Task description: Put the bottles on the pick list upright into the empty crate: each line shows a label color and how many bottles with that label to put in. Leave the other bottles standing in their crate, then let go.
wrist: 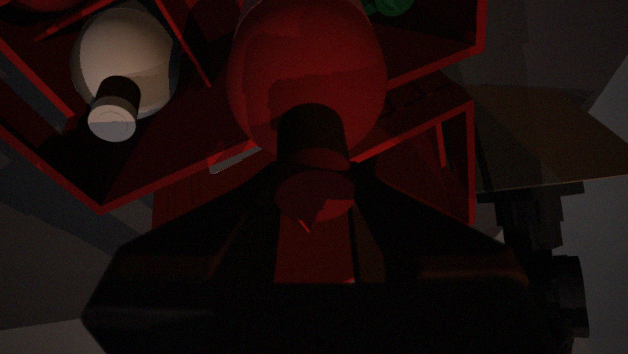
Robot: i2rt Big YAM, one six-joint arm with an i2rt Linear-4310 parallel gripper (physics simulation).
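Seen in the pictures: gripper, fingertip midpoint: (314, 175); arm's base at its link origin: (525, 187).
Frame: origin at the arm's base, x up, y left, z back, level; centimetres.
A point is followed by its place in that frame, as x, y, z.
My gripper (314, 175) @[12.4, -22.3, -34.4] is shut on the dark neck of a red bottle (307, 65) @[10.3, -25.7, -34.2], below its cap. The bottle's round body reaches the top edge of the view, and its lower part is cut off. Behind it is a red crate (101, 207) @[4.6, -14.5, -46.3] with dividers. In this crate's left part stands a cream bottle (125, 55) @[-0.7, -22.0, -43.0] with a dark neck and a white cap. A green cap (392, 4) @[3.4, -25.4, -27.5] shows at the top edge. Part of another red crate (470, 165) @[4.6, -12.0, -17.6] shows lower down, partly hidden by the fingers. The pick list cannot be made out.
Crate walls and dividers run close around the held bottle in the view; their distance from it cannot be judged. A brown flat panel (545, 135) @[-1.2, -8.2, -0.5] lies at the right, above a dark stepped object (532, 220) @[5.0, 0.1, -3.0]. Part of a red rounded thing shows at the top left. The scene is dim.
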